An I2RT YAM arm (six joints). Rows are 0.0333 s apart.
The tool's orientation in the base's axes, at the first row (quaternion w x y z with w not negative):
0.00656, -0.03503, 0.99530, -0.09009
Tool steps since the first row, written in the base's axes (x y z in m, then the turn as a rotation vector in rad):
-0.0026, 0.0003, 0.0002, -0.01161, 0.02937, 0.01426
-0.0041, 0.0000, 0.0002, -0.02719, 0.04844, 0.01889
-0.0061, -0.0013, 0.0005, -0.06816, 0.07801, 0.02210
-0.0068, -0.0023, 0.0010, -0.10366, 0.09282, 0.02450
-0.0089, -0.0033, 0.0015, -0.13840, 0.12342, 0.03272
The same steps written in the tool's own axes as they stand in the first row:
0.0026, 0.0004, -0.0003, 0.00940, 0.02705, -0.01951
0.0041, 0.0002, -0.0003, 0.02356, 0.04600, -0.02777
0.0062, -0.0009, -0.0004, 0.06231, 0.07725, -0.03701
0.0069, -0.0020, -0.0007, 0.09665, 0.09379, -0.04271
0.0091, -0.0029, -0.0011, 0.12908, 0.12472, -0.05694

